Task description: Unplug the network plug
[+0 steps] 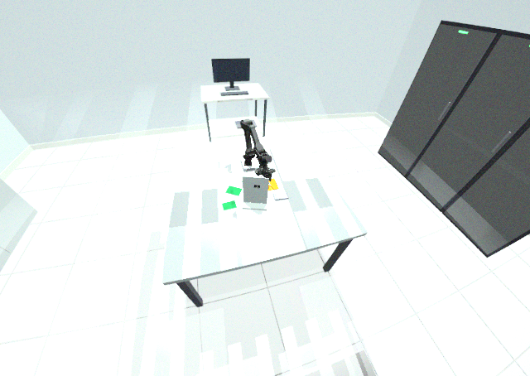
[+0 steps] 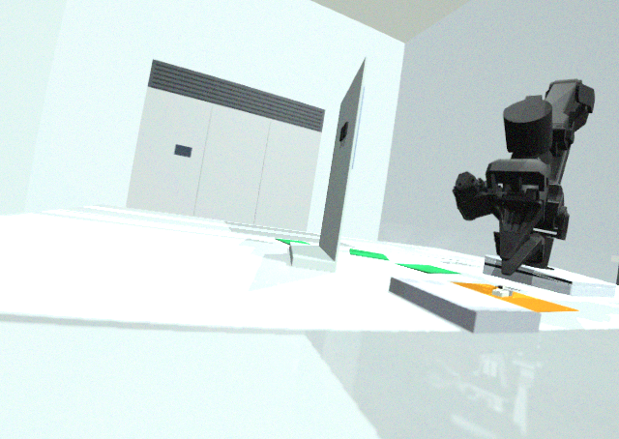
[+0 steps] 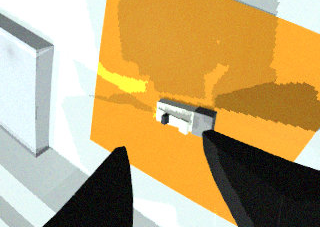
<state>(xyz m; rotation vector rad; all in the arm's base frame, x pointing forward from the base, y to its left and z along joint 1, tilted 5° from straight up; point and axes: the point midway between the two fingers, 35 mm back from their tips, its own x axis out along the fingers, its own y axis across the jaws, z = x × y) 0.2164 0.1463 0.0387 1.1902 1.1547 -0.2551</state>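
The network plug lies 30 mm below my gripper tip. Also, from my gripper tip: flat grey slab (130 mm ahead, 80 mm to the left, 30 mm below); then upright grey panel (200 mm ahead, 120 mm to the right, 80 mm above); then orange marked square (40 mm below).
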